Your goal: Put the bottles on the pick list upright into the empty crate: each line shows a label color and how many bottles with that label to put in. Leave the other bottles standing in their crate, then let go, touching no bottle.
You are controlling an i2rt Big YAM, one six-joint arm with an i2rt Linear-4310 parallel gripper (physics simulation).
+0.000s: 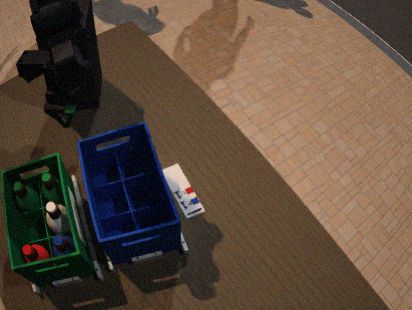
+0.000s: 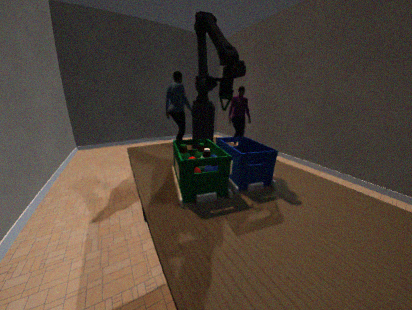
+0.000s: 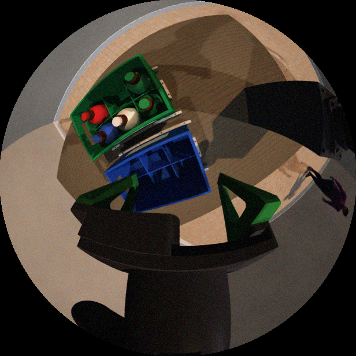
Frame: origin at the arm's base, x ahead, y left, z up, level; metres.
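Seen in the pictures: gripper, fingertip midpoint: (image 1: 72, 109) (image 2: 223, 110); arm's base at its link origin: (image 2: 202, 103).
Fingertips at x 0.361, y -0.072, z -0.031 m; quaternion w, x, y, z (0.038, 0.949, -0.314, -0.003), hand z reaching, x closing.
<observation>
Offsets run from my fingertips to a thing's top centre. "*": to the spot under its first point. Level surfaces: height alone.
The green crate @(0.081 m ahead, 0.188 m right, 0.149 m down) (image 1: 55, 274) (image 2: 200, 184) (image 3: 157, 82) holds upright bottles: a red one @(0.161 m ahead, 0.252 m right, 0.161 m down) (image 1: 35, 252) (image 3: 96, 115), a blue one @(0.175 m ahead, 0.165 m right, 0.161 m down) (image 1: 61, 244) (image 3: 106, 135), a white one @(0.089 m ahead, 0.146 m right, 0.161 m down) (image 1: 56, 217) (image 3: 126, 119) and two green ones, one @(0.012 m back, 0.216 m right, 0.161 m down) (image 1: 24, 194) (image 3: 136, 81) in a corner, the other @(0.007 m ahead, 0.128 m right, 0.161 m down) (image 1: 49, 185) (image 3: 148, 105) beside it. The blue crate @(0.119 m ahead, 0.047 m left, 0.149 m down) (image 1: 145, 245) (image 2: 252, 172) (image 3: 175, 192) stands alongside, with empty compartments. The pick list @(* 0.082 m ahead, 0.211 m left, 0.322 m down) (image 1: 176, 173) shows a red and a blue label; its figures are too blurred to read. My gripper (image 1: 64, 118) (image 2: 225, 106) (image 3: 177, 177) is open and empty, up behind the crates, touching no bottle.
The arm's dark base (image 2: 203, 120) stands behind the crates. The two crates stand close together on the brown table top @(0.324 m down) (image 1: 240, 215). Two people, one in blue (image 2: 176, 97) and one in purple (image 2: 240, 106) (image 3: 336, 191), are beyond the table.
</observation>
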